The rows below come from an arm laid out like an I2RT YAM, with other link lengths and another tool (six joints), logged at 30 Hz.
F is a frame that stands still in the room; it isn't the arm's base.
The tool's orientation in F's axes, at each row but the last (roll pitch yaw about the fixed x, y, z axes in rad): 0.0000 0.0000 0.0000; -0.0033 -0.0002 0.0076; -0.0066 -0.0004 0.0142; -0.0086 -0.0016 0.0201; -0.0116 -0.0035 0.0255; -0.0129 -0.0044 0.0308; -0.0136 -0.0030 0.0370; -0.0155 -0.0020 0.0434; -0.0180 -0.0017 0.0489; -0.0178 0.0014 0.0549; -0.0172 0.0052 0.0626; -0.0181 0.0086 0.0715; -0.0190 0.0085 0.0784
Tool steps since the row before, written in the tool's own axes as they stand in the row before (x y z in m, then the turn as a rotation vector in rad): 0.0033 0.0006 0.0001 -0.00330 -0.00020 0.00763; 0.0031 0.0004 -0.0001 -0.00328 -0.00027 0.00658; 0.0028 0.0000 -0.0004 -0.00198 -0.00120 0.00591; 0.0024 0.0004 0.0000 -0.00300 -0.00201 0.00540; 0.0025 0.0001 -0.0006 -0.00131 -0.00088 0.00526; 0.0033 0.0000 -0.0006 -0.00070 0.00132 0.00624; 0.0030 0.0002 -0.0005 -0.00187 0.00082 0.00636; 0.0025 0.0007 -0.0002 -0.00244 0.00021 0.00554; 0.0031 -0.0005 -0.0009 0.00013 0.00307 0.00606; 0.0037 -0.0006 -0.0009 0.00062 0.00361 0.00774; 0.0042 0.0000 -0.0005 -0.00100 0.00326 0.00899; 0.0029 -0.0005 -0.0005 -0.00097 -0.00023 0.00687; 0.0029 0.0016 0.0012 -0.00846 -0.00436 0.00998
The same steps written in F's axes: 0.0033 0.0006 0.0001 -0.00330 -0.00020 0.00763; 0.0031 0.0004 -0.0001 -0.00328 -0.00027 0.00658; 0.0028 0.0000 -0.0004 -0.00197 -0.00119 0.00592; 0.0024 0.0004 0.0000 -0.00297 -0.00202 0.00541; 0.0025 0.0002 -0.0006 -0.00131 -0.00085 0.00527; 0.0033 0.0001 -0.0006 -0.00077 0.00138 0.00622; 0.0030 0.0003 -0.0005 -0.00192 0.00084 0.00634; 0.0025 0.0008 -0.0002 -0.00246 0.00019 0.00553; 0.0031 -0.0004 -0.0009 -0.00004 0.00318 0.00600; 0.0037 -0.0004 -0.0009 0.00042 0.00378 0.00767; 0.0042 0.0003 -0.0005 -0.00117 0.00335 0.00894; 0.0029 -0.0003 -0.0005 -0.00090 -0.00017 0.00688; 0.0028 0.0018 0.0011 -0.00802 -0.00481 0.01013
